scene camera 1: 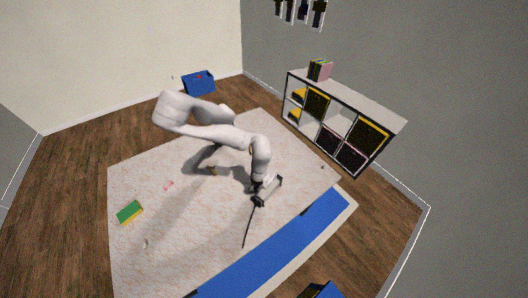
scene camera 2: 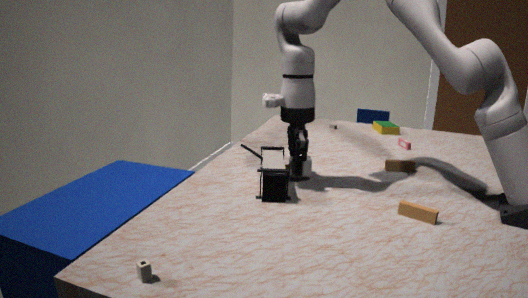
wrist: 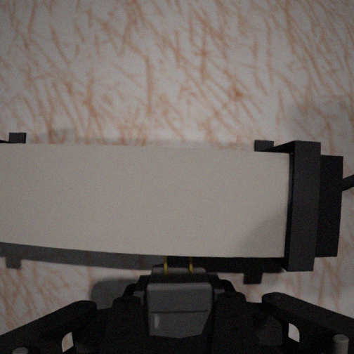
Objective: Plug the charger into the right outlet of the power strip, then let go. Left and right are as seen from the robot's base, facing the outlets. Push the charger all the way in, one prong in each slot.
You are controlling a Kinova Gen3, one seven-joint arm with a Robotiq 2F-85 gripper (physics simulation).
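Frame: origin at the arm's base, x ahead, y left, z up, level; millimetres.
Seen in the pictures: gripper, fingertip midpoint: [scene camera 1: 256, 189] [scene camera 2: 296, 174].
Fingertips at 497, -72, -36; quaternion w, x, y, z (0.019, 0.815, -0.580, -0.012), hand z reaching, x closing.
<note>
Offsets run from my fingertips to a thing's top centre, as dx, dy, dz. "pt": to the spot under its first point.
The power strip @(+47, +42, +49) [scene camera 1: 270, 189] [scene camera 2: 275, 186] [wrist: 145, 200] lies on the table, a pale body with black end frames; its cable @(pt +142, -149, -7) [scene camera 1: 248, 227] [scene camera 2: 250, 151] [wrist: 348, 183] leaves one end. My gripper [scene camera 1: 256, 193] [scene camera 2: 299, 171] [wrist: 178, 289] is low beside the strip's long side, shut on the grey charger @(+1, +0, +40) [scene camera 2: 307, 166] [wrist: 179, 301]. In the wrist view the charger's two brass prongs [wrist: 165, 266] [wrist: 190, 266] point at the strip and pass out of sight at its near edge. The charger's body stands slightly apart from that edge. The outlet slots are hidden, so how the prong tips sit in them cannot be told.
Wooden blocks @(-256, +133, +12) [scene camera 2: 418, 212] @(-254, -152, +14) [scene camera 2: 399, 165], a pink piece @(-301, -410, +10) [scene camera 1: 168, 185] [scene camera 2: 404, 144] and a green and yellow block @(-255, -639, +19) [scene camera 1: 129, 212] [scene camera 2: 386, 128] lie on the table. A small beige block @(+128, +434, +12) [scene camera 2: 144, 272] stands near a corner. A blue surface [scene camera 1: 280, 250] [scene camera 2: 100, 200] is beside the table.
</note>
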